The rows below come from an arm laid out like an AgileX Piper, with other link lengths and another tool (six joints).
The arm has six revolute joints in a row. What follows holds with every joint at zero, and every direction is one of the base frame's. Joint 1 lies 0.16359 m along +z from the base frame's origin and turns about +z. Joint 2 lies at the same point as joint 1 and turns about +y. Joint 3 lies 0.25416 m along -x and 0.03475 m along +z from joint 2 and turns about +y. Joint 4 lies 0.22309 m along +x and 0.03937 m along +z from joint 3 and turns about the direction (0.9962, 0, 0.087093). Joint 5 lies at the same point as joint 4 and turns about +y. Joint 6 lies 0.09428 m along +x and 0.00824 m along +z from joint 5 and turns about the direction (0.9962, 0, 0.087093). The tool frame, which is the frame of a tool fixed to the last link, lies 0.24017 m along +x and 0.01 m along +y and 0.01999 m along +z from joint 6; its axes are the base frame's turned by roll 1.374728, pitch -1.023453 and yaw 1.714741 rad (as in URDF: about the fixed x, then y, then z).
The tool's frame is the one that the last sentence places.
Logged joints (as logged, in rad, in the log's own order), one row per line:
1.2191 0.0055 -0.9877 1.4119 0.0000 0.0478
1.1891 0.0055 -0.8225 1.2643 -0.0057 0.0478
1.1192 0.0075 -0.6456 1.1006 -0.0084 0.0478
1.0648 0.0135 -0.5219 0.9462 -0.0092 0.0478
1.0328 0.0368 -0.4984 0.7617 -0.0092 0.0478
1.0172 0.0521 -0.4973 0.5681 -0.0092 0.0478
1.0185 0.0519 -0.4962 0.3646 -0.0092 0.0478
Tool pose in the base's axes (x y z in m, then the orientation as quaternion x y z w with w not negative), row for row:
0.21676 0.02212 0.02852 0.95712 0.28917 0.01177 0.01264
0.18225 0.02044 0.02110 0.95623 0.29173 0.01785 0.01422
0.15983 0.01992 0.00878 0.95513 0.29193 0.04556 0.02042
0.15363 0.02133 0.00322 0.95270 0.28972 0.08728 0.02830
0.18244 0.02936 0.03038 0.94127 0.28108 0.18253 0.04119
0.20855 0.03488 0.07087 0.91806 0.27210 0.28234 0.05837
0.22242 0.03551 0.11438 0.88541 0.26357 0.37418 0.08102
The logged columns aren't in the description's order. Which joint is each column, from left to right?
Columns, left to right: joint 5, joint 4, joint 3, joint 2, joint 6, joint 1.
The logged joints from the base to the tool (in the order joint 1, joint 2, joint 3, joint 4, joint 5, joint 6), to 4 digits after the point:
0.0478 1.4119 -0.9877 0.0055 1.2191 0.0000
0.0478 1.2643 -0.8225 0.0055 1.1891 -0.0057
0.0478 1.1006 -0.6456 0.0075 1.1192 -0.0084
0.0478 0.9462 -0.5219 0.0135 1.0648 -0.0092
0.0478 0.7617 -0.4984 0.0368 1.0328 -0.0092
0.0478 0.5681 -0.4973 0.0521 1.0172 -0.0092
0.0478 0.3646 -0.4962 0.0519 1.0185 -0.0092

